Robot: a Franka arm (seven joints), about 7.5 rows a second.
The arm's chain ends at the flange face. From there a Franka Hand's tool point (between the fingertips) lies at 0.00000 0.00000 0.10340 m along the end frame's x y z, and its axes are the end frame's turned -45 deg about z.
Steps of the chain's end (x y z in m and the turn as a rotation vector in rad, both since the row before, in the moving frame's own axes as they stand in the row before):
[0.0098, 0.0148, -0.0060, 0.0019, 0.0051, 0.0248]
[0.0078, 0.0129, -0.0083, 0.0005, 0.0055, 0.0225]
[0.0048, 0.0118, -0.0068, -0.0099, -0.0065, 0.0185]
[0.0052, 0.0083, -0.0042, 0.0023, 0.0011, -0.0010]
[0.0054, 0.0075, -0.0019, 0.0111, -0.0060, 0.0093]
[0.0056, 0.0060, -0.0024, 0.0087, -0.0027, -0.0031]
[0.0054, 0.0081, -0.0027, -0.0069, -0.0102, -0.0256]
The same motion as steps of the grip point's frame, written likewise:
[-0.0030, 0.0176, -0.0060, -0.0023, 0.0049, 0.0248]
[-0.0032, 0.0150, -0.0083, -0.0035, 0.0042, 0.0225]
[-0.0062, 0.0120, -0.0068, -0.0024, -0.0116, 0.0185]
[-0.0019, 0.0095, -0.0042, 0.0008, 0.0024, -0.0010]
[-0.0011, 0.0079, -0.0019, 0.0121, 0.0036, 0.0093]
[0.0002, 0.0074, -0.0024, 0.0081, 0.0042, -0.0031]
[-0.0032, 0.0093, -0.0027, 0.0023, -0.0121, -0.0256]

